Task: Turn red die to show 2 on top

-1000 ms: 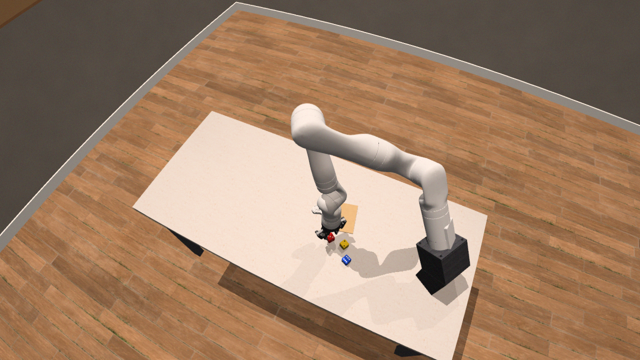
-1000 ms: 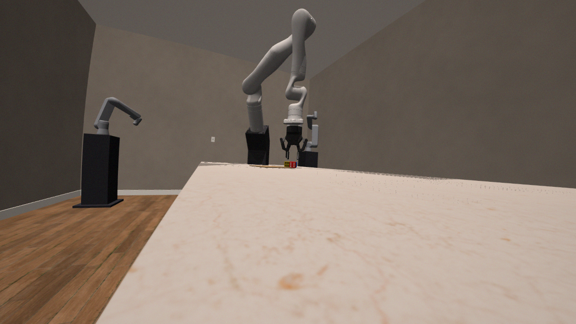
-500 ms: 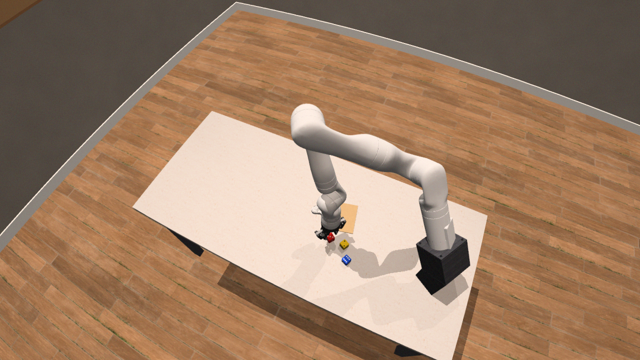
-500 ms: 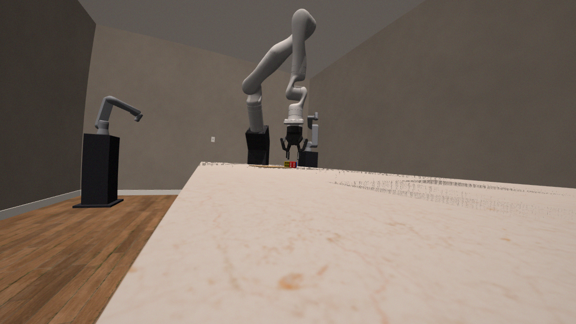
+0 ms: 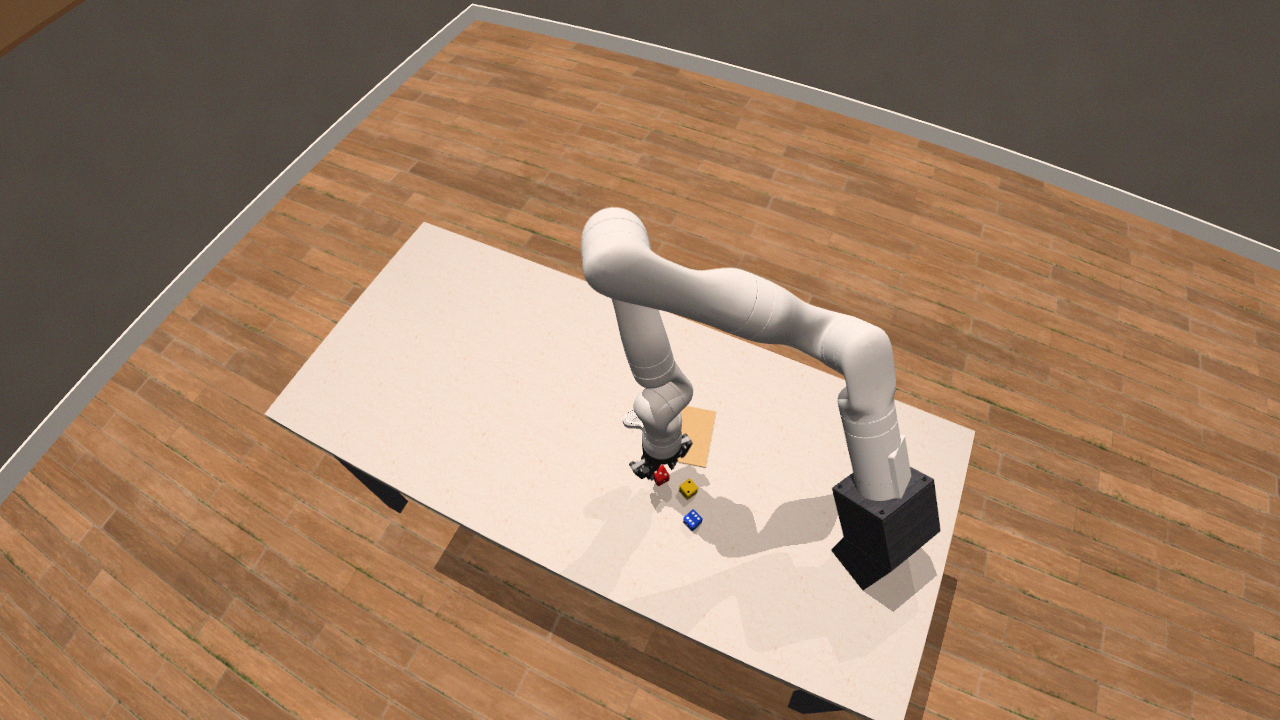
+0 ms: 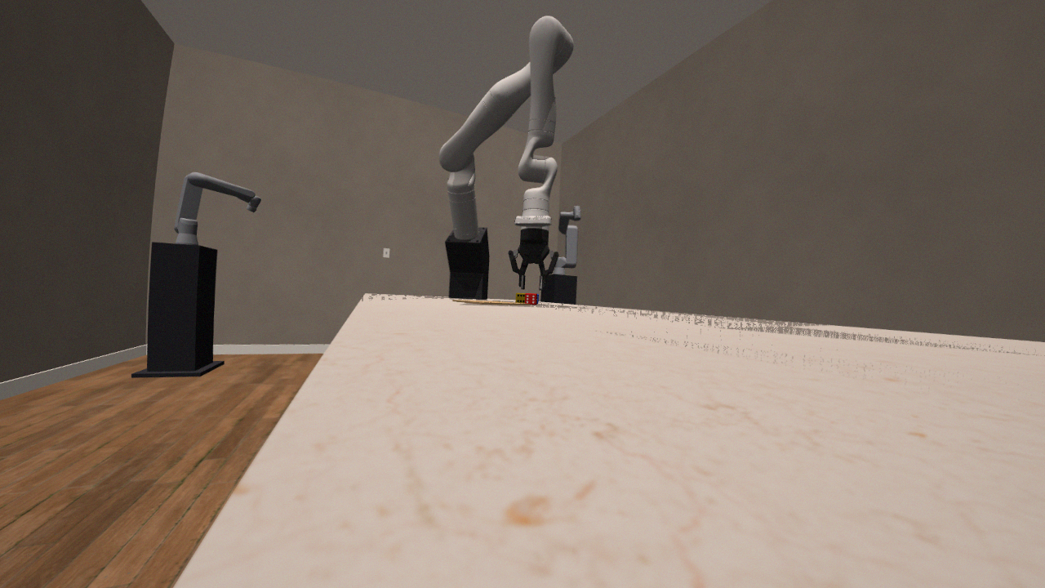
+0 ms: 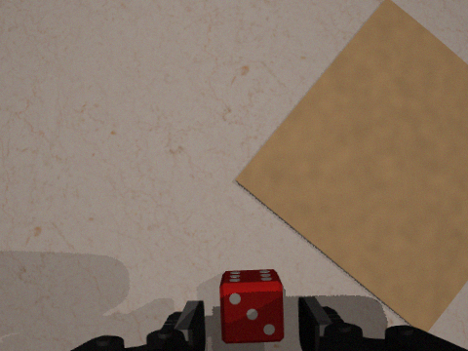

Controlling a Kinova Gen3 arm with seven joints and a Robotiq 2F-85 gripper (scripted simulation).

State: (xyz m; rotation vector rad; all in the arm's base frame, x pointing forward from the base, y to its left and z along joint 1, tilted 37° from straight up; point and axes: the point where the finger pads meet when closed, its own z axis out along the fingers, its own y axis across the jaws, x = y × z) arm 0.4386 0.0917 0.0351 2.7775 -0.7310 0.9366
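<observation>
The red die is 4 cm below my hand. From my hand the other things lie so: blue die 10 cm behind, 6 cm to the left, 4 cm below; then yellow die 7 cm behind, 4 cm below; then tan mat 12 cm to the right, 5 cm below.
</observation>
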